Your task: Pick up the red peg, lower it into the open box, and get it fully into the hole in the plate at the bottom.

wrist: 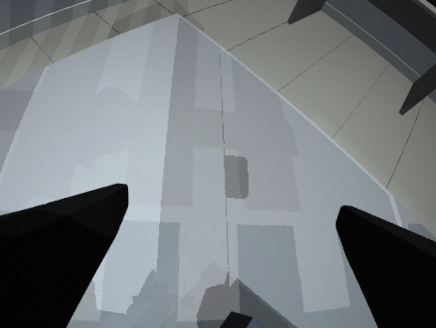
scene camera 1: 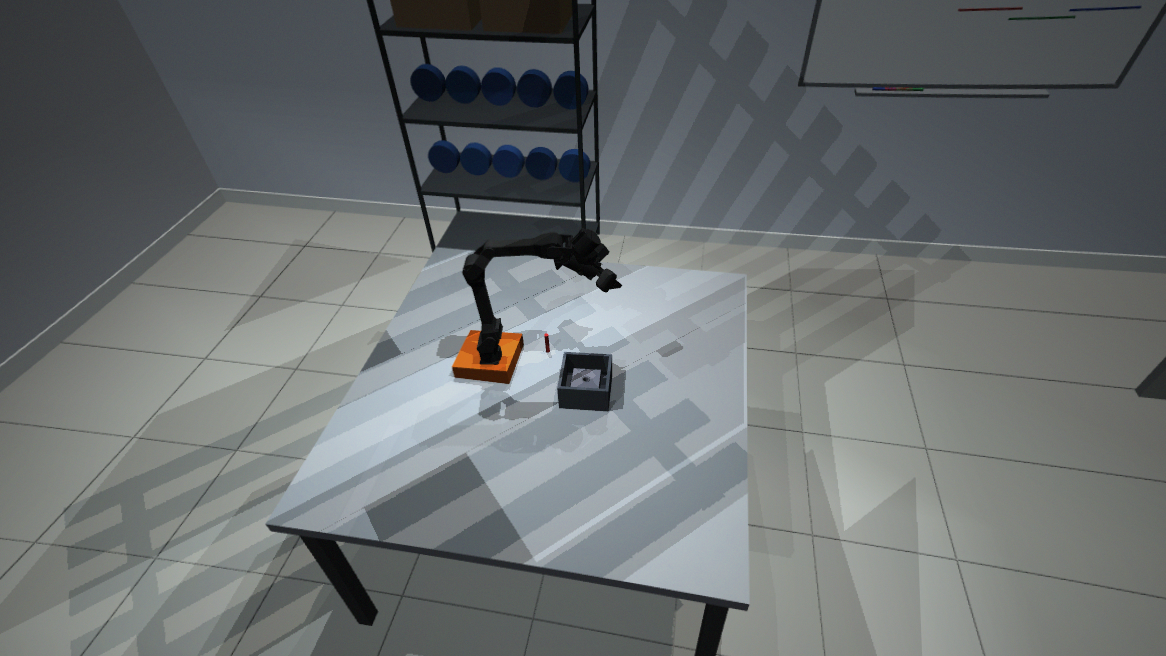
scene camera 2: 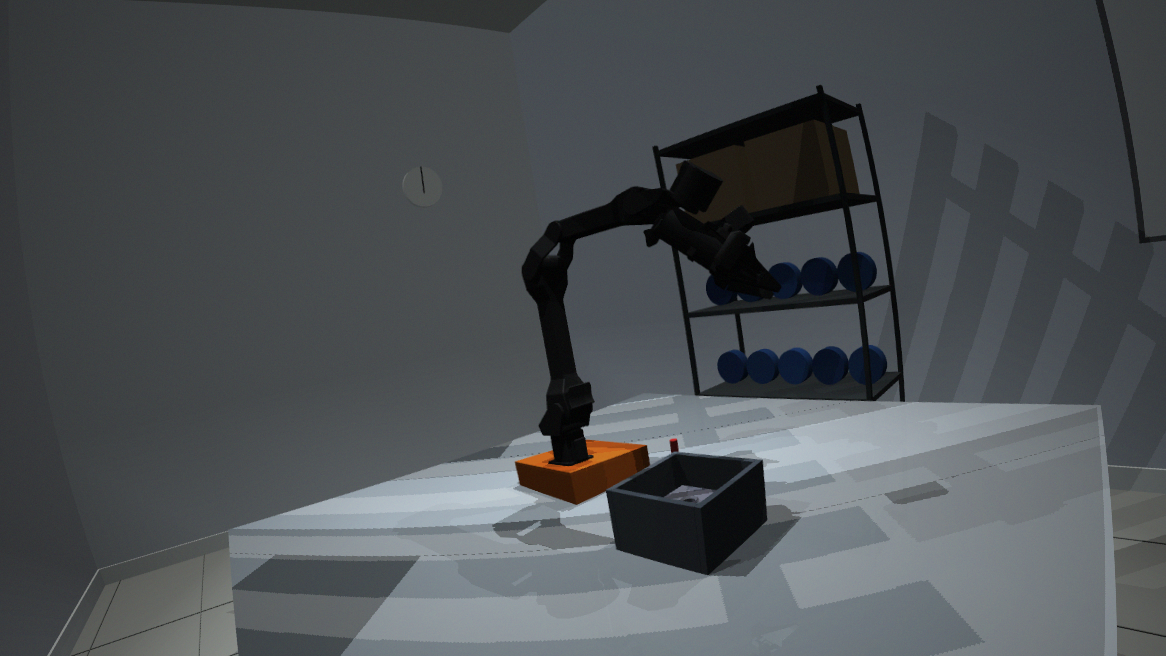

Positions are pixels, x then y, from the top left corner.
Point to a dark box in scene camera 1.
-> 580, 398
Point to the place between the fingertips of my gripper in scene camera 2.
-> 776, 293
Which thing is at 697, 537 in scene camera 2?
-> A dark box.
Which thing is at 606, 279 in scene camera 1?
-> My gripper.
